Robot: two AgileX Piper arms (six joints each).
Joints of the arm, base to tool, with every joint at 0 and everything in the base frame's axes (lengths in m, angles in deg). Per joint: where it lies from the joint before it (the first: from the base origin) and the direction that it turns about. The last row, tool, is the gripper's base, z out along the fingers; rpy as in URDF.
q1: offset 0 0 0.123 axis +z
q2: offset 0 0 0 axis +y
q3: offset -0.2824 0 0.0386 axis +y
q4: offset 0.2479 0 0.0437 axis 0.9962 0 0.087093
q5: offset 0 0 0 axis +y
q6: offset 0.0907 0 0.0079 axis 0.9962 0 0.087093
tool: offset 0 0 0 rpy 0 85.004 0
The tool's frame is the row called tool.
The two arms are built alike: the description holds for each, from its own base.
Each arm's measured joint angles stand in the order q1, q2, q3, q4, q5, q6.
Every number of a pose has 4 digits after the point.
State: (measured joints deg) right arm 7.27 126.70 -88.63 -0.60 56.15 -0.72; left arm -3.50 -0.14 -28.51 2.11 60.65 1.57
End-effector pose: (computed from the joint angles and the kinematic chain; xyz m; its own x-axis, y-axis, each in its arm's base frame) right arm 0.4197 0.0527 0.1169 -0.9894 -0.1448 -0.0134 -0.1447 0.9894 -0.0089; left arm -0.0046 0.0032 0.2768 -0.4510 0.0731 -0.8895 0.0530 0.9971 0.0550
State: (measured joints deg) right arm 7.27 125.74 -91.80 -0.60 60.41 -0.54; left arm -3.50 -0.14 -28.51 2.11 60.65 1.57
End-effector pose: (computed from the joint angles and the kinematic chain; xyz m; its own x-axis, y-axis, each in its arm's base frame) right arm 0.4240 0.0533 0.1365 -0.9899 -0.1410 -0.0112 -0.1409 0.9900 -0.0093; left arm -0.0046 0.0032 0.2768 -0.4510 0.0731 -0.8895 0.0530 0.9971 0.0550
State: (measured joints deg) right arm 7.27 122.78 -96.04 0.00 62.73 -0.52; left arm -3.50 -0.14 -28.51 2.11 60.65 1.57
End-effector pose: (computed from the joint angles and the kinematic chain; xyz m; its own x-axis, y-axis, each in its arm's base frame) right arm 0.4316 0.0551 0.1764 -0.9862 -0.1350 -0.0963 -0.1355 0.9908 -0.0009; left arm -0.0046 0.0032 0.2768 -0.4510 0.0731 -0.8895 0.0530 0.9971 0.0550
